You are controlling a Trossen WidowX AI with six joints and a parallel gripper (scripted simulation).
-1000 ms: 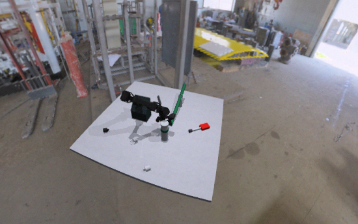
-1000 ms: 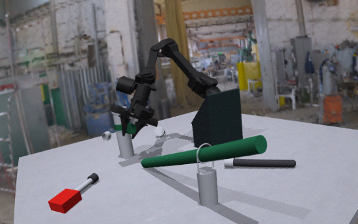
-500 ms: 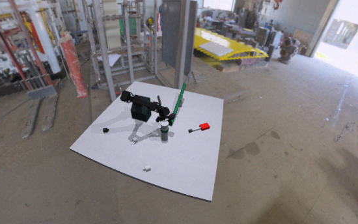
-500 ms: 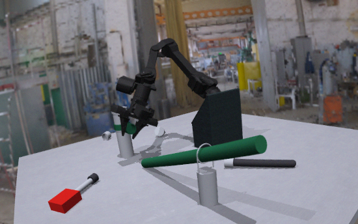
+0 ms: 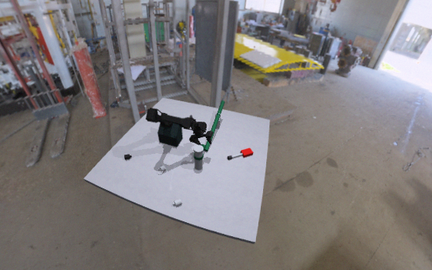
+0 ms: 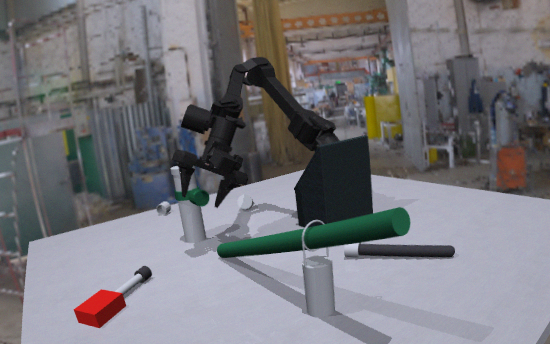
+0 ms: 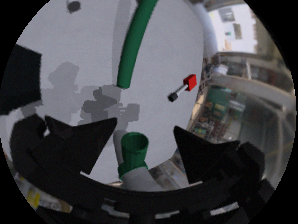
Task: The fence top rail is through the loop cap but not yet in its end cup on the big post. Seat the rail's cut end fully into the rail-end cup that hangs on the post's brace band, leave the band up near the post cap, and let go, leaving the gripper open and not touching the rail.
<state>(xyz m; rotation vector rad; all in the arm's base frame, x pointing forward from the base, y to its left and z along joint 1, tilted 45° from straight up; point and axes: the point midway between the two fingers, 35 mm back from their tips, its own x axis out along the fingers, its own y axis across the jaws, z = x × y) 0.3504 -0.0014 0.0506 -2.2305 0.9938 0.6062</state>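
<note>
My gripper tip is 60 mm to the left of the green rail-end cup and 10 mm past it. Round my gripper tip: green brace band 90 mm to the right; then short white post 390 mm to the left, 80 mm behind, 30 mm below.
</note>
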